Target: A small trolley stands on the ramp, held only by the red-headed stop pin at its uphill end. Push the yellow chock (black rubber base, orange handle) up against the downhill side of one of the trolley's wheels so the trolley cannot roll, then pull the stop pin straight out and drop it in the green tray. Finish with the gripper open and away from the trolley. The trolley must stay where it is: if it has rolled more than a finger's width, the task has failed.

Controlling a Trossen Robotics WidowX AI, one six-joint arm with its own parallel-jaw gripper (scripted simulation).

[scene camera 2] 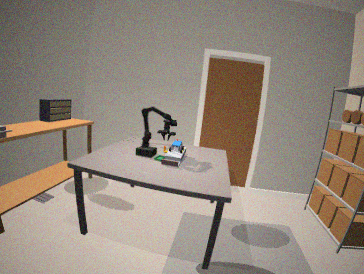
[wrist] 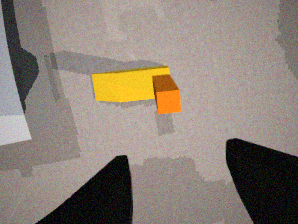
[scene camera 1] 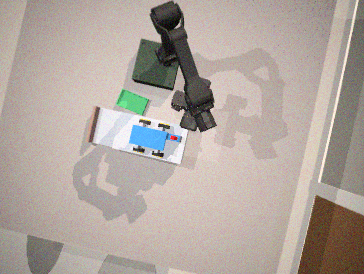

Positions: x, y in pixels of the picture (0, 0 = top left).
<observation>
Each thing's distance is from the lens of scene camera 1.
blue trolley (scene camera 1: 140, 135): 1.16 m
ramp (scene camera 1: 107, 120): 1.33 m
The marked spots on the ramp and the blue trolley are 0.22 m apart.
</observation>
